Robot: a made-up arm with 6 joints. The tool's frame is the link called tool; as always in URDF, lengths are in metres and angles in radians. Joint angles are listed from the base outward.
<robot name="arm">
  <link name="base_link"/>
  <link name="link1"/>
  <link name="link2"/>
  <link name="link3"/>
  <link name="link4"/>
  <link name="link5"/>
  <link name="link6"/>
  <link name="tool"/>
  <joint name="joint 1" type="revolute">
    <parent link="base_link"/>
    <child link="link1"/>
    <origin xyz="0 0 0.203" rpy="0 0 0"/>
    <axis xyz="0 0 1"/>
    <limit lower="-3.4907" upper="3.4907"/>
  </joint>
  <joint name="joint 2" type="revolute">
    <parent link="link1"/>
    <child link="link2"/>
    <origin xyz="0 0 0" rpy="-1.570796 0 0"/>
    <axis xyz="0 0 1"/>
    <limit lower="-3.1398" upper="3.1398"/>
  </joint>
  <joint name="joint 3" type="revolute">
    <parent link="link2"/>
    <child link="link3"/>
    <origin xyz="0 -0.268 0" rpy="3.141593 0 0"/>
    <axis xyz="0 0 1"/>
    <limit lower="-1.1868" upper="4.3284"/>
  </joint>
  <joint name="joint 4" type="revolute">
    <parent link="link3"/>
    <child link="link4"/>
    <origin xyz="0 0 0" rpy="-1.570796 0 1.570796"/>
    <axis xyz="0 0 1"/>
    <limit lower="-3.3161" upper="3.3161"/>
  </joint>
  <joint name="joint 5" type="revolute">
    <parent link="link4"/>
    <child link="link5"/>
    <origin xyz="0 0 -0.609" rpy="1.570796 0 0"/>
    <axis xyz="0 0 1"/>
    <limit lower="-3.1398" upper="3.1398"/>
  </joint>
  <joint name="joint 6" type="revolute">
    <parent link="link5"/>
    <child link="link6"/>
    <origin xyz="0 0 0.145" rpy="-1.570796 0 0"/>
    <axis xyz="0 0 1"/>
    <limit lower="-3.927" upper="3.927"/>
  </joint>
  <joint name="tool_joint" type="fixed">
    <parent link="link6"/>
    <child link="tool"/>
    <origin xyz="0 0 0" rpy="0 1.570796 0"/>
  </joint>
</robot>
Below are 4 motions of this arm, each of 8 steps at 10 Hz.
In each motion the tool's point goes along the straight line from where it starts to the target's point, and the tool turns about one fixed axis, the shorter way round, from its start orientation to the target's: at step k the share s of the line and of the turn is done. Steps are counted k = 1, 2, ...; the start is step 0. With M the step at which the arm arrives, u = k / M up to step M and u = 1 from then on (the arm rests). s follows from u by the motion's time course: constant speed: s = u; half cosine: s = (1 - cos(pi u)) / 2; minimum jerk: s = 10 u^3 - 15 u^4 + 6 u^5.
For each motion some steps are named. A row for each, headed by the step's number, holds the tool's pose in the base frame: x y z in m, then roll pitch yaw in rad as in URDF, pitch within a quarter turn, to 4 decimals.
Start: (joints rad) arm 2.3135 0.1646 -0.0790 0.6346 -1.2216 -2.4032
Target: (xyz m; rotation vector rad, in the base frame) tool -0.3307 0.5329 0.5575 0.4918 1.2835 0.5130
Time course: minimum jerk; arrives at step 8
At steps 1, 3, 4, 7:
1: -0.3570 0.5615 0.4064 0.9090 0.9550 1.0094
3: -0.3501 0.5540 0.4462 1.0010 0.9377 1.0790
4: -0.3440 0.5474 0.4807 1.0771 0.9197 1.1356
7: -0.3311 0.5334 0.5550 1.2288 0.8729 1.2447

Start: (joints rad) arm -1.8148 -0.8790 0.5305 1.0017 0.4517 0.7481
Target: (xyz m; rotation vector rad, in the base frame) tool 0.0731 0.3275 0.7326 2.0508 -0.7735 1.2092
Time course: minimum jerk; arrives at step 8
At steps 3, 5, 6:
3: 0.0053 0.2650 0.9225 2.7260 -1.1621 -0.1190
5: 0.0474 0.3038 0.8047 2.6635 -1.1311 -0.2906
6: 0.0634 0.3186 0.7597 2.6375 -1.1205 -0.3545

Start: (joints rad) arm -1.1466 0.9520 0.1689 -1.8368 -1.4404 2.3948
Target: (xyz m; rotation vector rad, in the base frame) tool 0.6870 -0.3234 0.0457 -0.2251 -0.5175 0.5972
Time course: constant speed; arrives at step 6
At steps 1, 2, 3, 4, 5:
1: 0.3325 -0.4595 -0.1343 -0.0583 -0.1585 0.2238
2: 0.4034 -0.4323 -0.0983 -0.1122 -0.2197 0.3084
3: 0.4743 -0.4050 -0.0623 -0.1721 -0.2761 0.3975
4: 0.5452 -0.3778 -0.0263 -0.2380 -0.3270 0.4915
5: 0.6161 -0.3506 0.0097 -0.3099 -0.3715 0.5906

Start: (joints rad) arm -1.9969 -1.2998 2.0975 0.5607 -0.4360 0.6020
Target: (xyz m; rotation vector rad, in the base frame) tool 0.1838 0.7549 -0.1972 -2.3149 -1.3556 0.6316
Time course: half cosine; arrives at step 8
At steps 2, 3, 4, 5, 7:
2: 0.2236 0.7974 0.0105 2.2521 -0.1084 1.3070
3: 0.2160 0.7893 -0.0290 2.5349 -0.0799 1.2395
4: 0.2071 0.7798 -0.0755 2.8645 -0.0240 1.1740
5: 0.1982 0.7703 -0.1221 -3.0930 0.0500 1.1301
7: 0.1856 0.7568 -0.1879 -2.6333 0.1699 1.1127

